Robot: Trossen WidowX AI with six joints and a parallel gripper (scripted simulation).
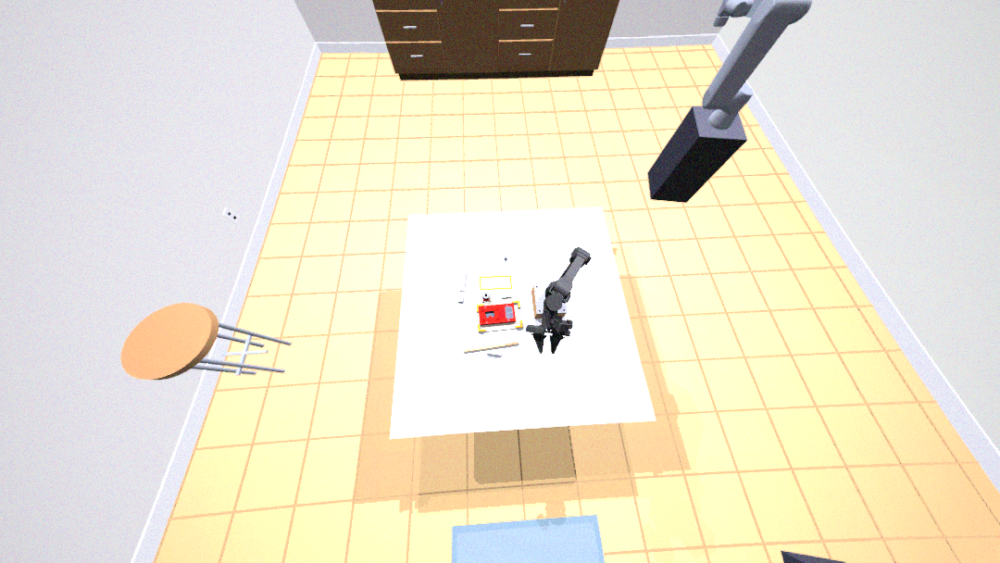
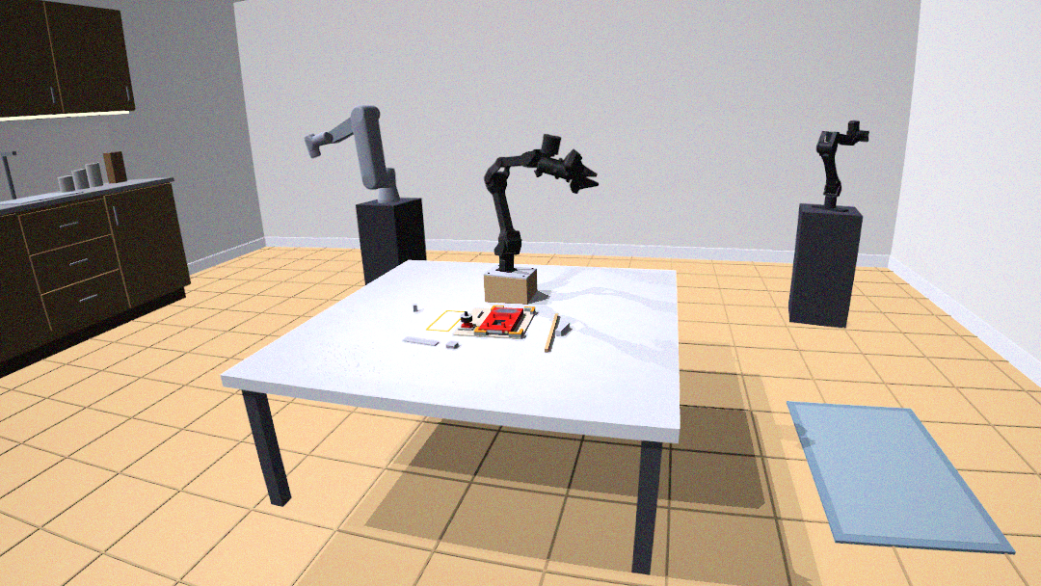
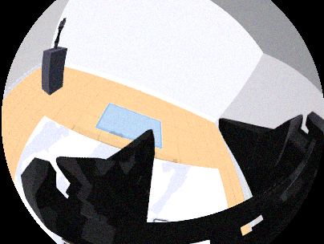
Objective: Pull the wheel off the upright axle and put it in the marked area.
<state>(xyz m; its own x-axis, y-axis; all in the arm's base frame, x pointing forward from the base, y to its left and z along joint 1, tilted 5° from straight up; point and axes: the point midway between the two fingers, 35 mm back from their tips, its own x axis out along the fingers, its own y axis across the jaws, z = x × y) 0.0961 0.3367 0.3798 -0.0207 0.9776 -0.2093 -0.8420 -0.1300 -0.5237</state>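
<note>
Now: gripper tip 290 mm short of the grey wheel, 360 mm to the left of it and 430 mm above it. Also, from my gripper tip: flat grey bar (440 mm ahead, 450 mm to the right, 460 mm below); grey block (440 mm ahead, 330 mm to the right, 460 mm below); wooden stick (230 mm ahead, 80 mm to the right, 460 mm below).
</note>
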